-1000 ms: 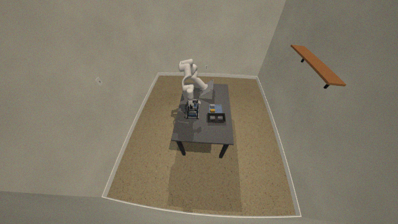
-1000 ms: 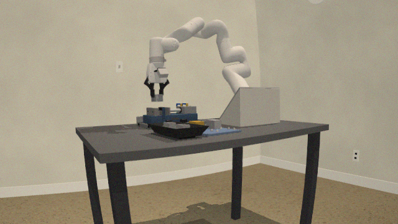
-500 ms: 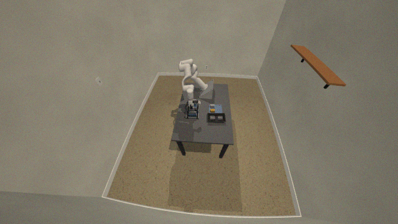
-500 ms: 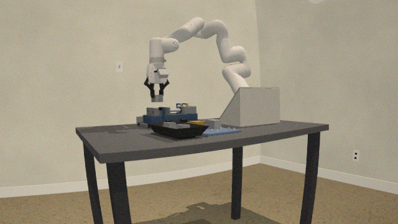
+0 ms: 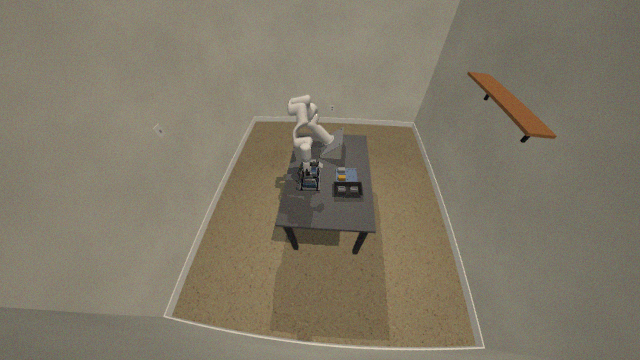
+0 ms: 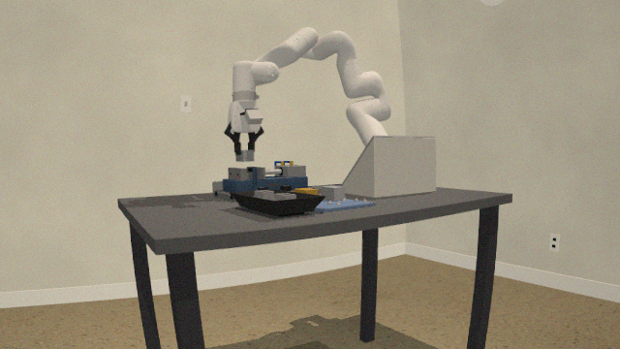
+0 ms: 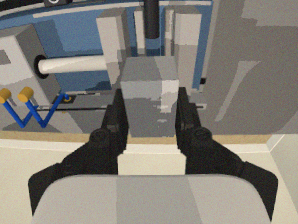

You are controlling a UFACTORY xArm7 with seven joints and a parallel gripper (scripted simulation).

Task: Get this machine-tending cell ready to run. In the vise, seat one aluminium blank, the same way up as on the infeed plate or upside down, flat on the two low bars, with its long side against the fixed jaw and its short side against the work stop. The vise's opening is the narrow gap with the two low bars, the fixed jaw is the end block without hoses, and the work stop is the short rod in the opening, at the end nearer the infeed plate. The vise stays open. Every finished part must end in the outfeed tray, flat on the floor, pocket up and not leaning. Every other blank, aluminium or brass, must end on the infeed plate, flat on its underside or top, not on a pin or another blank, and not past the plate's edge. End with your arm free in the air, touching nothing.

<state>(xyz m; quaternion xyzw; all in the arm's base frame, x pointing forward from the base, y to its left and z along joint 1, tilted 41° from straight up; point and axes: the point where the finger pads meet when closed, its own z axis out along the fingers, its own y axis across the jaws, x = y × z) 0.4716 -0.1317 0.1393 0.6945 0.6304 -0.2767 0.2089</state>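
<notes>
Now: hand 7 cm above the black work stop rod and 5 cm to the right of it. Round my hand: grey aluminium blank: 2 cm below; then brass blank: 29 cm to the left, 13 cm below, 3 cm behind; then blue vise: 12 cm below, 7 cm behind, 1 cm to the left.
</notes>
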